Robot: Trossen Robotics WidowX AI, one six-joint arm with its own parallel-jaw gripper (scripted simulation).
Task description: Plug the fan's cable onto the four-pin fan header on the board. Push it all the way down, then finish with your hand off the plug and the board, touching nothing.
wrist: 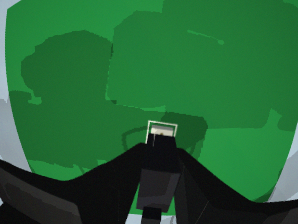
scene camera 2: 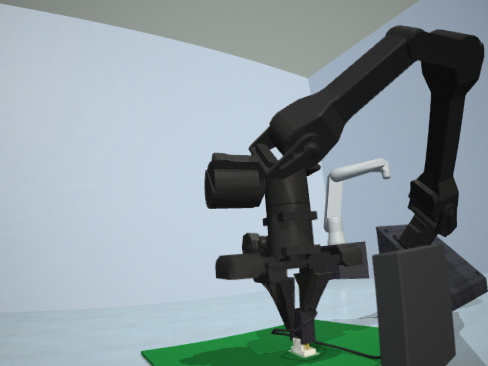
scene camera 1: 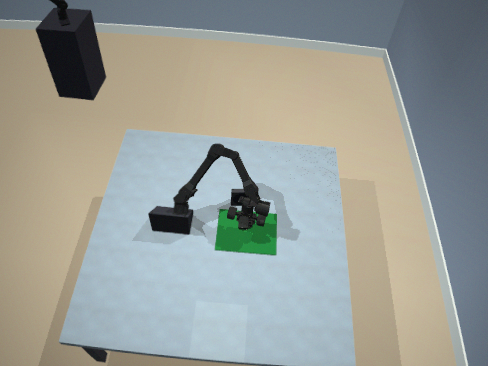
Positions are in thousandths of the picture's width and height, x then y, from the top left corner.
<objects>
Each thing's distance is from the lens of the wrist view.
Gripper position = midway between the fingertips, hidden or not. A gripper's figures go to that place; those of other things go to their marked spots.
my gripper (wrist: 539, 681): 0.10 m
green board (wrist: 290, 386): 0.12 m
</objects>
